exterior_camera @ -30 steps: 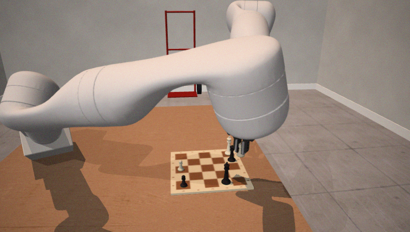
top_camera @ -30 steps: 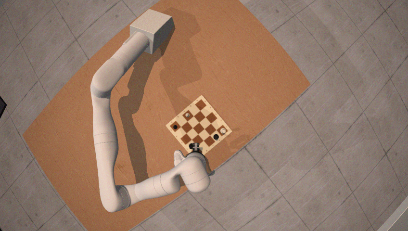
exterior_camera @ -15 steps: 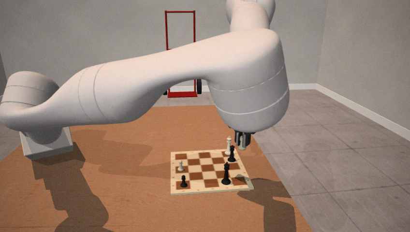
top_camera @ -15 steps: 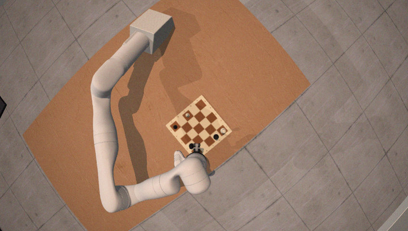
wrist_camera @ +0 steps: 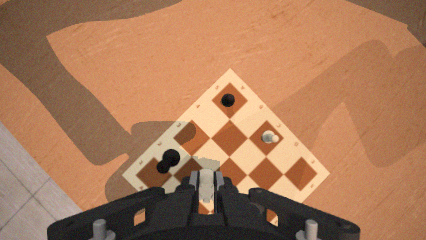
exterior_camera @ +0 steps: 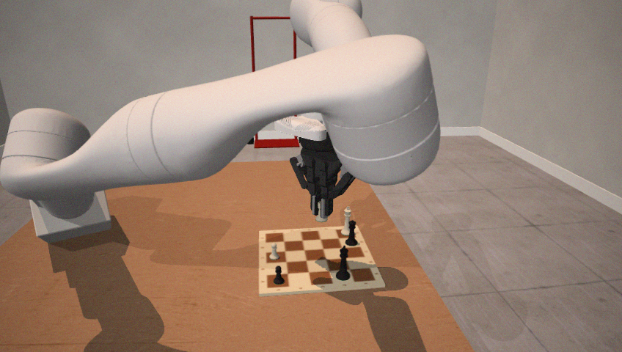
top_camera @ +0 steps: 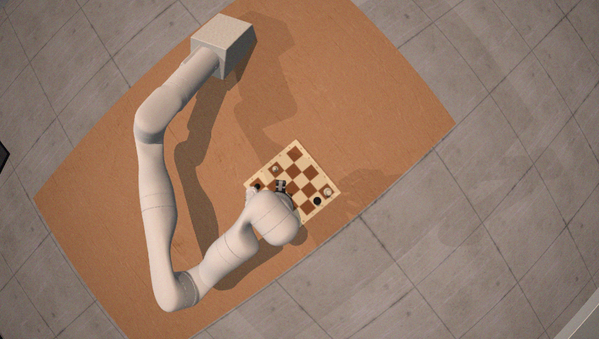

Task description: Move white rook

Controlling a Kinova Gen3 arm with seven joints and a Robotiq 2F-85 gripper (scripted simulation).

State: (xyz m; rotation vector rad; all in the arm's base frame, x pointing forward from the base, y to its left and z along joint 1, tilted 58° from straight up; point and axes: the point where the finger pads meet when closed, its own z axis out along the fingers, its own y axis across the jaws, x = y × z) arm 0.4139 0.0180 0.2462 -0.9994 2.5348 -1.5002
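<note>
The tall black piece is 10 cm below my hand, 4 cm to the right of it and 3 cm ahead of it. Round my hand: white rook (1 cm below); small chessboard (13 cm below, 4 cm to the left); black pawn (11 cm below, 9 cm behind, 2 cm to the right).
</note>
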